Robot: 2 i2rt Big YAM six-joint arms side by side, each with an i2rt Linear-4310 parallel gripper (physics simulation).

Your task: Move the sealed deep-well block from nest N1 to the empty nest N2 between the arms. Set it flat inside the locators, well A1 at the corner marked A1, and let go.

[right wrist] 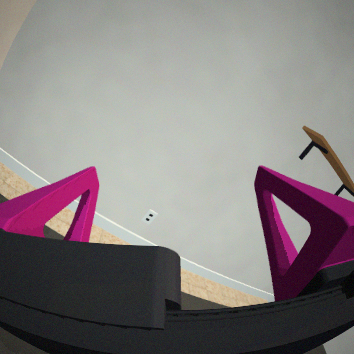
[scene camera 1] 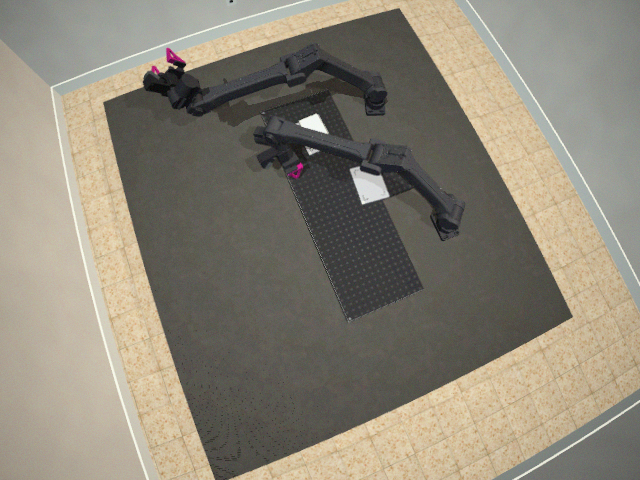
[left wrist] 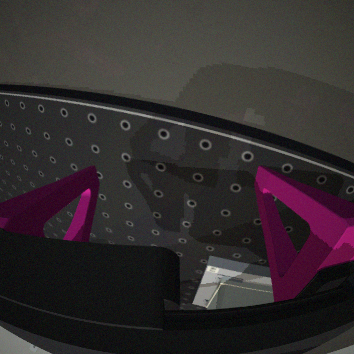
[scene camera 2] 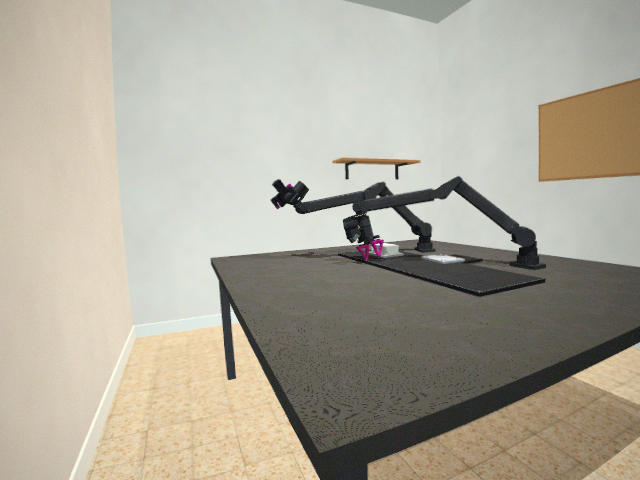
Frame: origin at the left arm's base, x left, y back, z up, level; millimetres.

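Seen in the pictures: left gripper, fingertip midpoint: (scene camera 1: 291,170) (left wrist: 176,174) (scene camera 2: 373,258); right gripper, fingertip midpoint: (right wrist: 176,174) (scene camera 1: 160,57); left arm's base, link origin: (scene camera 1: 444,225) (scene camera 2: 527,266); right arm's base, link origin: (scene camera 1: 374,104) (scene camera 2: 424,250).
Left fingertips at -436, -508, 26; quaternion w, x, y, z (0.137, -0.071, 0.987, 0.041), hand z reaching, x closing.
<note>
Offsets run from my left fingertips to a thing's top centre, as dx, dy, dz. Level surfaces: height alone.
The sealed deep-well block {-126, +146, +40} (scene camera 1: 314,123) (scene camera 2: 389,249) (left wrist: 245,296) is white and sits on nest N1 (scene camera 1: 312,151) (scene camera 2: 395,254) (left wrist: 201,294); the left arm hides part of both in scene camera 1. Nest N2 {+163, +279, +1} (scene camera 1: 370,187) (scene camera 2: 443,258) is a pale, empty plate with dark corner marks, partly under the left arm. My left gripper (scene camera 1: 296,171) (scene camera 2: 371,250) (left wrist: 176,174) is open and empty, low over the perforated board's edge, beside the block and apart from it. My right gripper (scene camera 1: 164,62) (scene camera 2: 283,196) (right wrist: 176,174) is open and empty, raised far from the block and facing a wall.
The dark perforated board {dz -14} (scene camera 1: 356,248) (scene camera 2: 488,280) (left wrist: 100,220) lies on the dark table {dz -27} (scene camera 1: 232,268) (scene camera 2: 361,330). The left arm's links pass above both nests. The right arm stretches along the table's far side. A wall shelf (scene camera 2: 377,160) (right wrist: 330,155) is behind.
</note>
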